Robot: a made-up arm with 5 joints.
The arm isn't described. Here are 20 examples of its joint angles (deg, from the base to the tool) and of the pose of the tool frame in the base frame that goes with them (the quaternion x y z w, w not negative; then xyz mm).
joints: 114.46 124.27 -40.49 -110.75 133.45
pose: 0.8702 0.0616 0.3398 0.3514 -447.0 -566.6 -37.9
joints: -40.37 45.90 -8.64 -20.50 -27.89
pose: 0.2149 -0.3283 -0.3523 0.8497 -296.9 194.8 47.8
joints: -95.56 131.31 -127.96 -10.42 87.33
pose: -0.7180 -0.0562 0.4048 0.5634 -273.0 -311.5 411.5
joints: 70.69 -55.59 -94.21 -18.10 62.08
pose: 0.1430 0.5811 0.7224 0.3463 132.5 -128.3 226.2
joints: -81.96 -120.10 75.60 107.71 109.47
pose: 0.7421 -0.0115 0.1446 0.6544 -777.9 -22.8 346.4
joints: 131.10 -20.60 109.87 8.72 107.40
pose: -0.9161 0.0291 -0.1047 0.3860 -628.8 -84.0 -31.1
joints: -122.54 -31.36 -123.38 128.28 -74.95
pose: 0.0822 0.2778 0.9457 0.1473 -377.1 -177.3 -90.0
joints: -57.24 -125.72 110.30 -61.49 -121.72
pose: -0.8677 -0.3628 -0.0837 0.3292 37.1 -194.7 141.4
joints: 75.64 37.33 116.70 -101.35 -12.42
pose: -0.4886 -0.0374 -0.8497 0.1946 -100.4 406.0 -6.9
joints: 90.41 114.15 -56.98 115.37 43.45
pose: -0.1128 0.4942 0.8190 0.2689 582.3 -384.7 35.5
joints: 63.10 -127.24 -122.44 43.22 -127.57
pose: -0.1863 0.9127 -0.3600 0.0528 1.0 511.2 235.2
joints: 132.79 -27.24 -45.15 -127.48 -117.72
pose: -0.5856 -0.5158 0.6235 0.0470 -128.1 -38.7 -265.4
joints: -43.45 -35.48 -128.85 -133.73 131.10
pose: -0.8193 -0.2653 0.5045 0.0617 -303.0 -706.1 671.1
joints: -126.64 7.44 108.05 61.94 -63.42
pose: -0.2837 -0.6454 0.5472 0.4512 103.6 -48.2 226.7
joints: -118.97 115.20 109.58 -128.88 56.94
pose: 0.8834 0.2433 0.0348 0.3990 -699.5 -275.1 162.1
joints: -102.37 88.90 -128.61 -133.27 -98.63
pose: 0.1263 0.8023 0.4695 0.3464 -194.0 214.5 254.0
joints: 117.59 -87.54 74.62 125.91 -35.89
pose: -0.1543 -0.7455 -0.4119 0.5007 -117.6 -264.1 -127.6
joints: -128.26 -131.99 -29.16 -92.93 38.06
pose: 0.1874 -0.4950 0.8479 0.0306 556.1 -95.2 158.4
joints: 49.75 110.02 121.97 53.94 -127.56
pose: 0.8948 0.3687 -0.2247 0.1136 112.9 -69.3 385.7
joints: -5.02 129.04 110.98 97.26 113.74
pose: 0.1520 0.8832 0.2898 0.3359 260.2 -164.1 806.8
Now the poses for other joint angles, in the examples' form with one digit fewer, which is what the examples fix.
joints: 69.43 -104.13 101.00 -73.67 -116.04
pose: 0.739 0.203 -0.143 0.627 -1 84 310
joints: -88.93 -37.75 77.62 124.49 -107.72
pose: -0.403 -0.652 0.364 0.529 102 83 181
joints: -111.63 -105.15 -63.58 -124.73 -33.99
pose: 0.517 -0.470 0.260 0.666 171 -373 -20
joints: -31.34 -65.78 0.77 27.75 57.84
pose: 0.622 0.277 0.364 0.635 -547 -262 290
